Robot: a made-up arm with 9 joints. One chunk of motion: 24 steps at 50 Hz.
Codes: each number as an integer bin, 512 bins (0 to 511) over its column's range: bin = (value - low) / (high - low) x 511, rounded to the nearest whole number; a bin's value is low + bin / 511 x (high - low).
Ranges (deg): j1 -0.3..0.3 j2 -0.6..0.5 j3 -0.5..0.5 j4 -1.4..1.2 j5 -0.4..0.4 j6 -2.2..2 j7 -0.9..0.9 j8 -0.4..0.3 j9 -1..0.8
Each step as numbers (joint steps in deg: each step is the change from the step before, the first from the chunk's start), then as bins.
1 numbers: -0.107 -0.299 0.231 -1.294 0.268 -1.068 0.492 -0.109 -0.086
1 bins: 164 140 374 21 427 138 395 212 259
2 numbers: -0.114 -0.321 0.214 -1.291 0.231 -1.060 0.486 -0.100 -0.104
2 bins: 158 130 365 21 403 139 393 219 254
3 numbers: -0.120 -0.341 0.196 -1.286 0.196 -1.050 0.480 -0.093 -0.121
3 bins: 153 120 356 22 381 140 392 224 250
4 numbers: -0.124 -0.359 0.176 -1.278 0.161 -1.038 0.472 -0.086 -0.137
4 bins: 150 112 345 24 358 141 389 229 245
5 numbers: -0.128 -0.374 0.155 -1.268 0.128 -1.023 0.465 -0.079 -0.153
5 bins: 146 105 335 26 337 143 388 234 240
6 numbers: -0.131 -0.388 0.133 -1.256 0.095 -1.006 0.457 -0.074 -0.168
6 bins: 144 98 323 28 316 145 385 238 236
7 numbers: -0.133 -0.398 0.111 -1.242 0.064 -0.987 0.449 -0.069 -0.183
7 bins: 142 94 312 31 296 148 383 242 232
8 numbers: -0.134 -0.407 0.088 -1.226 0.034 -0.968 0.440 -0.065 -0.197
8 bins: 141 90 300 34 277 150 380 245 228
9 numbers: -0.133 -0.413 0.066 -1.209 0.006 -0.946 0.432 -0.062 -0.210
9 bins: 142 87 289 38 259 153 378 247 224
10 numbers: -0.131 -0.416 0.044 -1.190 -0.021 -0.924 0.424 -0.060 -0.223
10 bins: 144 85 278 41 242 155 376 248 221
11 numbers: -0.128 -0.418 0.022 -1.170 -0.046 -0.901 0.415 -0.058 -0.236
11 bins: 146 85 267 45 226 158 373 250 217
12 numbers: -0.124 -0.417 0.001 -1.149 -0.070 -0.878 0.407 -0.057 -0.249
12 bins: 150 85 256 49 211 161 371 250 213
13 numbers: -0.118 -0.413 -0.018 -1.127 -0.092 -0.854 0.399 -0.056 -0.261
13 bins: 155 87 246 54 197 164 369 251 210
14 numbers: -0.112 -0.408 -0.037 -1.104 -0.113 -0.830 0.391 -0.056 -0.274
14 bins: 160 89 237 58 183 167 367 251 206
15 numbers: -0.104 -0.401 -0.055 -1.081 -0.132 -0.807 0.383 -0.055 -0.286
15 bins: 167 92 227 63 171 169 364 252 203
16 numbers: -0.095 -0.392 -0.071 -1.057 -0.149 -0.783 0.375 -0.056 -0.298
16 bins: 175 97 219 67 160 172 362 251 199
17 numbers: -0.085 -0.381 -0.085 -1.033 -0.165 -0.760 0.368 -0.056 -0.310
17 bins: 183 102 212 72 150 175 360 251 196
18 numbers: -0.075 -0.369 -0.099 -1.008 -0.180 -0.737 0.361 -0.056 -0.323
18 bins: 192 107 205 77 141 178 358 251 192
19 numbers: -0.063 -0.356 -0.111 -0.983 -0.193 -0.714 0.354 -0.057 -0.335
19 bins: 202 113 199 82 132 181 356 250 189
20 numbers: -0.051 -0.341 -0.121 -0.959 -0.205 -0.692 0.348 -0.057 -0.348
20 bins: 212 120 194 87 125 183 354 250 185
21 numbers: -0.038 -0.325 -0.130 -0.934 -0.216 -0.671 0.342 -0.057 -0.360
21 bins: 223 128 189 92 118 186 353 250 182
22 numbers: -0.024 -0.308 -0.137 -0.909 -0.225 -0.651 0.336 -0.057 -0.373
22 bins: 235 136 185 97 112 188 351 250 178
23 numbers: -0.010 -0.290 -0.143 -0.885 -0.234 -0.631 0.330 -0.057 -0.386
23 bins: 247 144 182 101 106 191 349 250 174
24 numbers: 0.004 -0.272 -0.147 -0.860 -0.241 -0.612 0.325 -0.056 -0.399
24 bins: 259 152 180 106 102 193 348 251 171
